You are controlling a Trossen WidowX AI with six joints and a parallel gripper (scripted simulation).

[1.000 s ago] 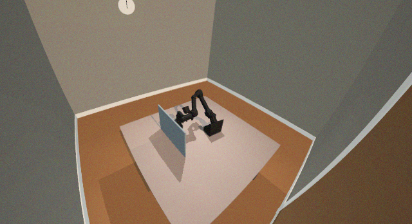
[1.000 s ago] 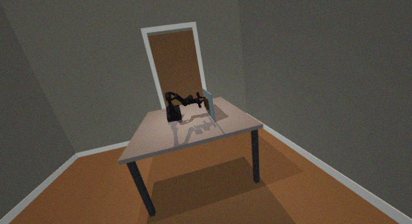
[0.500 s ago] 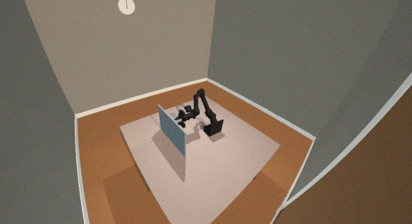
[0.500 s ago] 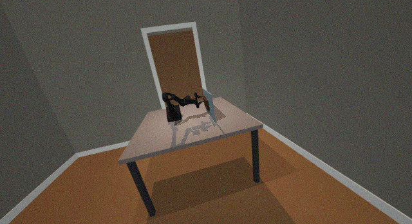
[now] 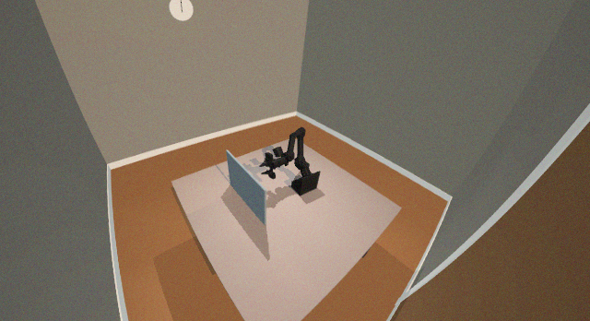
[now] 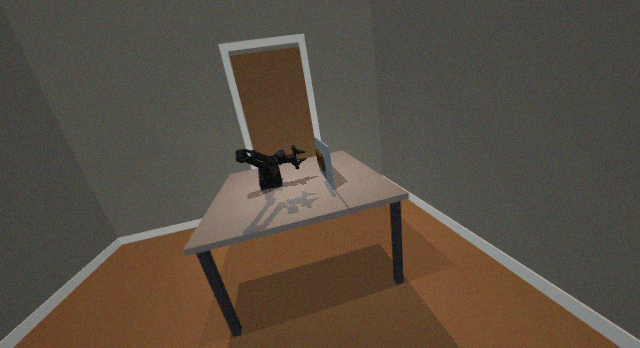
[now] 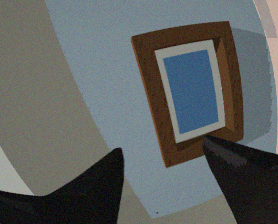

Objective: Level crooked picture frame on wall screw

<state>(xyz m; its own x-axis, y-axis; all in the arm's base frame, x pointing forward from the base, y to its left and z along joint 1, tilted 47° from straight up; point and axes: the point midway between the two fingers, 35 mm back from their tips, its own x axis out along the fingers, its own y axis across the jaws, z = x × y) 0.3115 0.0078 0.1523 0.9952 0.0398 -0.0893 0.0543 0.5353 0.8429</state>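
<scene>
Right now the picture frame is 11 cm ahead of my gripper tip, 2 cm to the left of it and 6 cm below it. Round my gripper tip: wall panel: 12 cm ahead, 2 cm to the left, 7 cm below.
</scene>
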